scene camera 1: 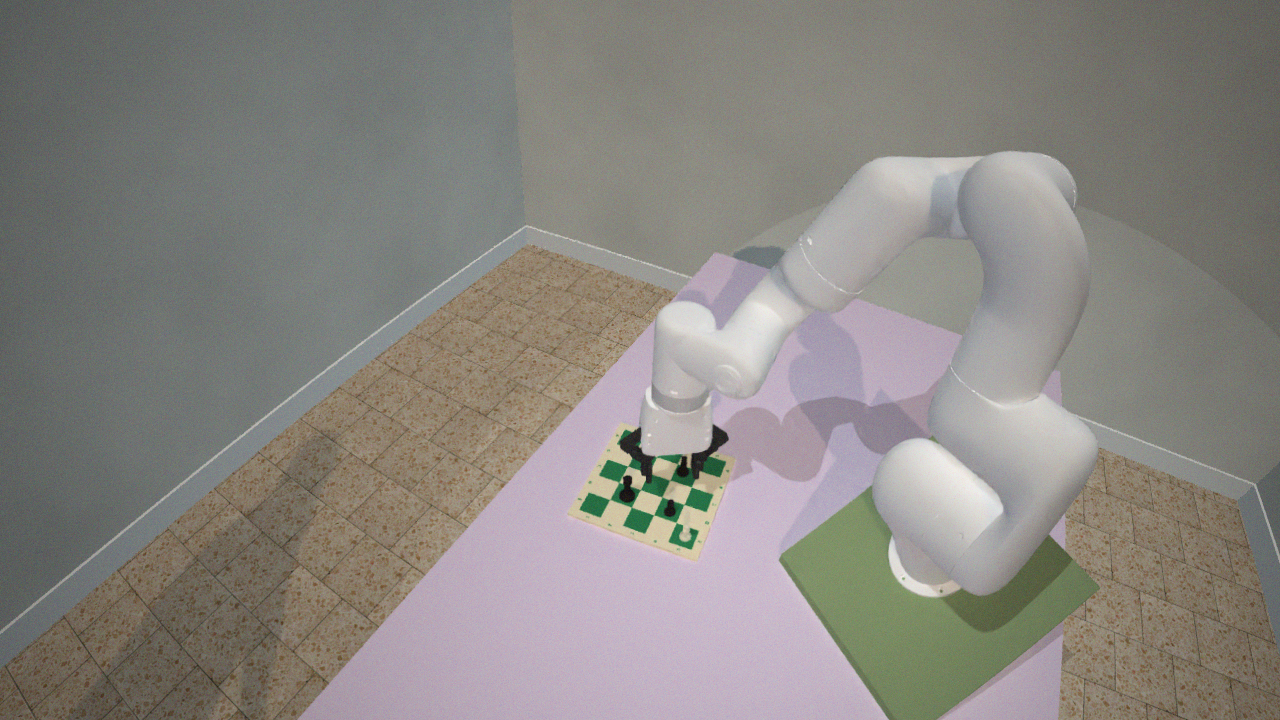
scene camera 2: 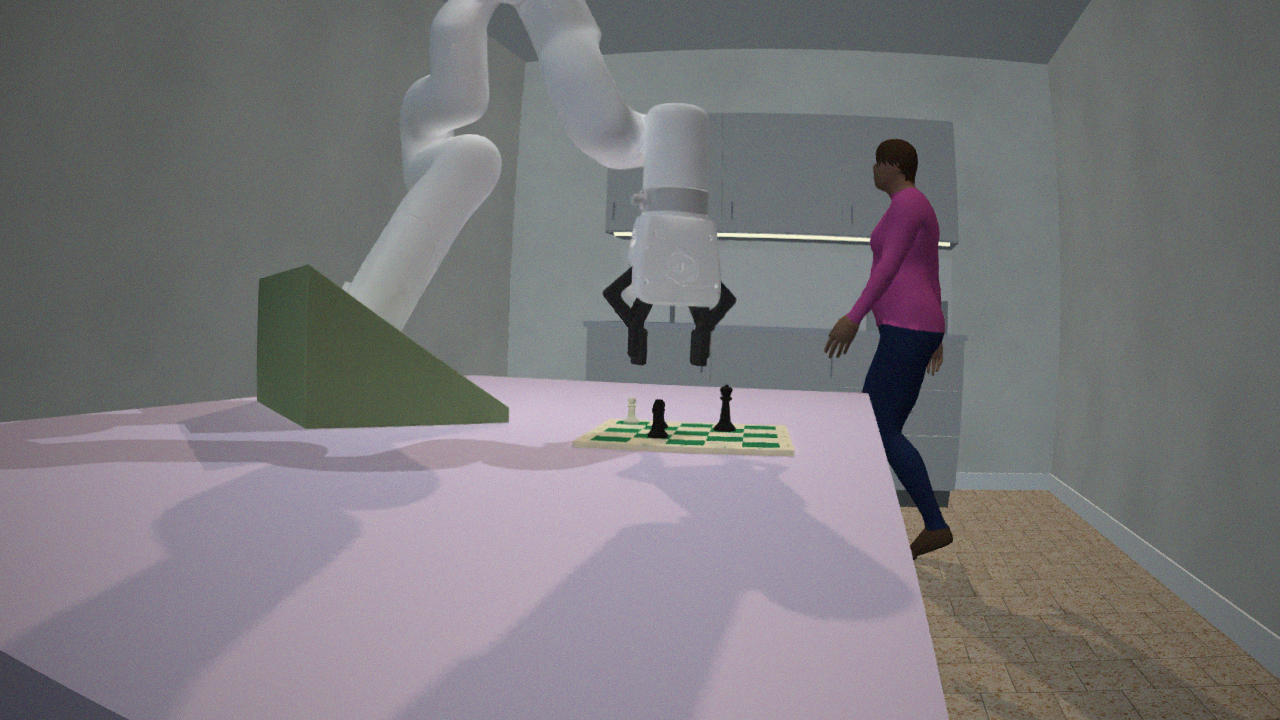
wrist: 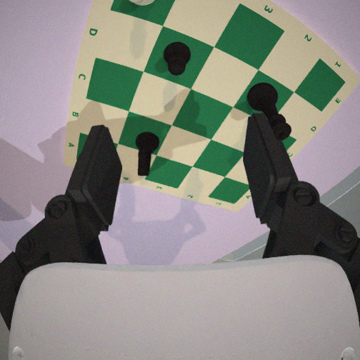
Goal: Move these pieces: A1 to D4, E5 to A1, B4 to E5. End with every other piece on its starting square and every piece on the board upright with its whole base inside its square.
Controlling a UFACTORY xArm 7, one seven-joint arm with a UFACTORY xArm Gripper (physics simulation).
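Pixels of known places: gripper, fingertip midpoint: [scene camera 1: 671, 474] [scene camera 2: 668, 365]; arm's base, origin of the base link: [scene camera 2: 363, 329].
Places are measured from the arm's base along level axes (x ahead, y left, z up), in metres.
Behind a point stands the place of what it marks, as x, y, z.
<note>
My gripper [scene camera 1: 672, 479] {0.395, 0.077, -0.031} [scene camera 2: 668, 362] {0.395, 0.077, -0.031} [wrist: 178, 139] is open and empty, above the board [scene camera 1: 588, 522] {0.473, 0.185, -0.106} [scene camera 2: 778, 450] {0.547, -0.022, -0.105} [wrist: 72, 120]. A small black pawn [scene camera 1: 669, 507] {0.380, 0.097, -0.083} [wrist: 177, 54] stands upright on D4; I cannot make it out in scene camera 2. A white piece [scene camera 1: 685, 534] {0.334, 0.120, -0.091} [scene camera 2: 631, 410] {0.337, 0.112, -0.089} [wrist: 141, 2] stands on E5, cut off in the wrist view. A black piece [scene camera 1: 682, 468] {0.408, 0.017, -0.087} [scene camera 2: 658, 419] {0.412, 0.004, -0.085} [wrist: 147, 145] stands on B4, partly behind the fingers in scene camera 1. A1 [wrist: 227, 191] is bare in the wrist view.
A tall black piece [scene camera 1: 627, 488] {0.452, 0.111, -0.077} [scene camera 2: 725, 410] {0.456, 0.103, -0.081} [wrist: 262, 96] stands on D2, close beside the right finger in the wrist view. The green wedge base [scene camera 1: 859, 608] {0.055, 0.096, -0.067} [scene camera 2: 358, 367] {0.096, -0.114, -0.042} carries the arm on the lilac table [scene camera 1: 537, 626] {0.419, 0.366, -0.110} [scene camera 2: 537, 573] {0.528, -0.464, -0.110}. A person [scene camera 2: 908, 259] stands beyond the table.
</note>
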